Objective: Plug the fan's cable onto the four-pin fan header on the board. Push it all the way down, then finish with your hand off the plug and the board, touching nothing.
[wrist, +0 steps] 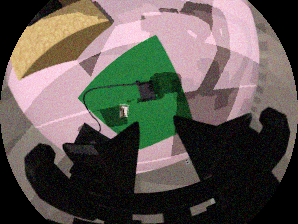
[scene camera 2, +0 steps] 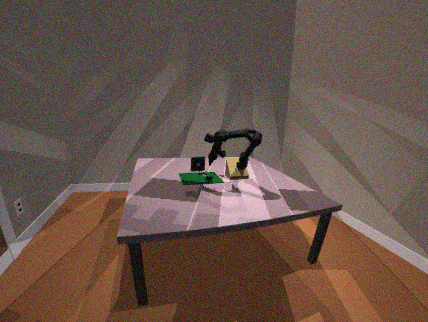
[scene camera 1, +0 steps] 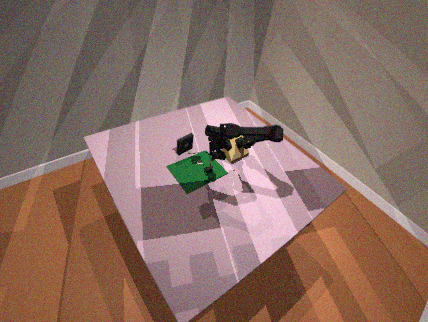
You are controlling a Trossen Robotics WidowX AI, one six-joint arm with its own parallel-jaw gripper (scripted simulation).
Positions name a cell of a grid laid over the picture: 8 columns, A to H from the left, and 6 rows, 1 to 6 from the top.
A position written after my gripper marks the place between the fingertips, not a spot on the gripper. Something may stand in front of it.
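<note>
Gripper, mine (wrist: E4). Green board (scene camera 1: D4), (wrist: D2).
</note>
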